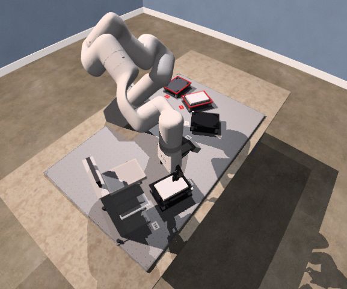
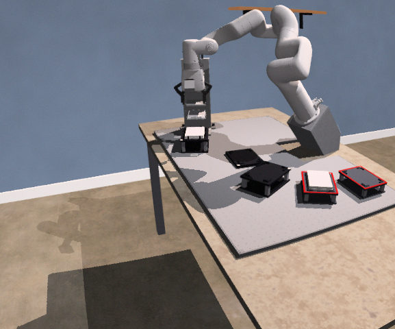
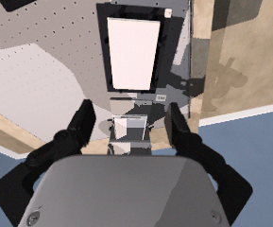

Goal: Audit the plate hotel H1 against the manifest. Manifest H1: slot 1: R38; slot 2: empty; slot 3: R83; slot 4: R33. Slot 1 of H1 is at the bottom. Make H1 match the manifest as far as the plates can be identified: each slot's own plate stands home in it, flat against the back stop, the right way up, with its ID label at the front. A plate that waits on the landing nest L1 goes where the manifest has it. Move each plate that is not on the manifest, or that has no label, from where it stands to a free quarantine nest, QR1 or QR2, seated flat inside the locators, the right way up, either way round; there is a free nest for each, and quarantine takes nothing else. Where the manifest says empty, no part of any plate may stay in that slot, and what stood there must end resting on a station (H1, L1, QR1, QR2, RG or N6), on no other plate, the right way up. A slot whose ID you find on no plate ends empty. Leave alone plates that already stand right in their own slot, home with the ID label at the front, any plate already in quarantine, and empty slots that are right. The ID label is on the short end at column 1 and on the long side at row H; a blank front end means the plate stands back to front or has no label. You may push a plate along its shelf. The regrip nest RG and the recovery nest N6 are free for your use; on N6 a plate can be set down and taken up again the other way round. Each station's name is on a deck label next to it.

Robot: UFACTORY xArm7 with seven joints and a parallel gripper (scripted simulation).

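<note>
The RG deck label is 210 mm below my hand, 120 mm to the left of it and 10 mm ahead of it. Round my hand: plate hotel H1 (260 mm to the right, 20 mm below, 20 mm behind); then pale plate (180 mm to the right, 110 mm below, 20 mm behind); then H1 deck label (210 mm below, 140 mm to the right, 90 mm ahead).
</note>
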